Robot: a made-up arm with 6 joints. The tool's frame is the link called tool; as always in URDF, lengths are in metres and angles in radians.
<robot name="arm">
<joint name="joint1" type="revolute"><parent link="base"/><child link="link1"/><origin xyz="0.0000 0.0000 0.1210" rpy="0.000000 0.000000 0.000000"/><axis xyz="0 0 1"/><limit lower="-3.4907" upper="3.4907"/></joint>
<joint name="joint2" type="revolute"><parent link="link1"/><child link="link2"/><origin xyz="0.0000 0.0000 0.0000" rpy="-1.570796 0.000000 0.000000"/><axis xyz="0 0 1"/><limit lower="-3.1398" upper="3.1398"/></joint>
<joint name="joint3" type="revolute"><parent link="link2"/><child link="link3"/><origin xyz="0.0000 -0.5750 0.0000" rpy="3.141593 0.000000 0.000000"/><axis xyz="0 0 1"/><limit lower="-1.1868" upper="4.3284"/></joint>
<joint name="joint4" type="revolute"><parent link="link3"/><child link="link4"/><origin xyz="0.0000 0.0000 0.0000" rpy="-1.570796 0.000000 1.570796"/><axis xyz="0 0 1"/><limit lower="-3.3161" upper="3.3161"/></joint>
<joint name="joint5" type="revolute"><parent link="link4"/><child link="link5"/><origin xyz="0.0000 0.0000 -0.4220" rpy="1.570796 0.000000 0.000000"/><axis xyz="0 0 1"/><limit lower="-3.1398" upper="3.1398"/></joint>
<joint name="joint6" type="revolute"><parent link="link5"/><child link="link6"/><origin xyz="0.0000 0.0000 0.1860" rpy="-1.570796 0.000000 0.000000"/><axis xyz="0 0 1"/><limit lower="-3.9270" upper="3.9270"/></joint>
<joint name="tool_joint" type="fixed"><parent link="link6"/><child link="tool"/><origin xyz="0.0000 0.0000 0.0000" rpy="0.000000 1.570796 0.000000"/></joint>
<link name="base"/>
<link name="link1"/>
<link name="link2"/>
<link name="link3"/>
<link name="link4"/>
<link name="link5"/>
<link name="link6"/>
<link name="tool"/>
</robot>
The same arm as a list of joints. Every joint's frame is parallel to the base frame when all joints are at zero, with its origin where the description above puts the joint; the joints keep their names.
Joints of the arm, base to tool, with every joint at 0 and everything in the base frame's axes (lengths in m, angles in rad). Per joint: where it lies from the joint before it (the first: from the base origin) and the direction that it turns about. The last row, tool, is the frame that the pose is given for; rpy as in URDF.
joint1: origin 0 0 0.121 axis 0 0 1
joint2: origin 0 0 0 axis 0 1 0
joint3: origin 0 0 0.575 axis 0 -1 0
joint4: origin 0 0 0 axis -1 0 0
joint5: origin 0.422 0 0 axis 0 -1 0
joint6: origin 0 -0.186 0 axis -1 0 0
tool: origin 0 0 0 rpy 0 0 0
Joint limits (rad, base to tool): -3.4907..3.4907 -3.1398..3.1398 -1.1868..4.3284 -3.3161..3.3161 -3.1398..3.1398 -3.927..3.927

